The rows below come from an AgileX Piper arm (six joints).
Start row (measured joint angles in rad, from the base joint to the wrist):
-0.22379, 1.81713, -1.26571, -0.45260, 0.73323, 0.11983
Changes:
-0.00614, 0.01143, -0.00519, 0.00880, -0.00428, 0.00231
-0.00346, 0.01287, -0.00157, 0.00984, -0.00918, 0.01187
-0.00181, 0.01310, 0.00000, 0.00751, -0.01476, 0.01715
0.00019, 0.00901, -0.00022, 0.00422, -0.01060, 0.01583
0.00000, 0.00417, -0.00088, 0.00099, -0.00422, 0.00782
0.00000, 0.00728, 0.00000, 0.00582, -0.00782, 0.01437
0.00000, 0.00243, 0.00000, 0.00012, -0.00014, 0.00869
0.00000, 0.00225, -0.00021, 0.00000, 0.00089, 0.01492
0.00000, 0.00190, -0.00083, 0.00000, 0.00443, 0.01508
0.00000, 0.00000, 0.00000, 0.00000, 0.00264, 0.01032
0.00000, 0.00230, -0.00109, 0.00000, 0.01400, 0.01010
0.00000, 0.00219, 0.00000, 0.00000, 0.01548, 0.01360
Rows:
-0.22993, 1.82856, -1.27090, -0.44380, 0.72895, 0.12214
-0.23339, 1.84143, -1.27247, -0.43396, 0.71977, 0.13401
-0.23520, 1.85453, -1.27247, -0.42645, 0.70501, 0.15116
-0.23501, 1.86354, -1.27269, -0.42223, 0.69441, 0.16699
-0.23501, 1.86771, -1.27357, -0.42124, 0.69019, 0.17481
-0.23501, 1.87499, -1.27357, -0.41542, 0.68237, 0.18918
-0.23501, 1.87742, -1.27357, -0.41530, 0.68223, 0.19787
-0.23501, 1.87967, -1.27378, -0.41530, 0.68312, 0.21279
-0.23501, 1.88157, -1.27461, -0.41530, 0.68755, 0.22787
-0.23501, 1.88157, -1.27461, -0.41530, 0.69019, 0.23819
-0.23501, 1.88387, -1.27570, -0.41530, 0.70419, 0.24829
-0.23501, 1.88606, -1.27570, -0.41530, 0.71967, 0.26189

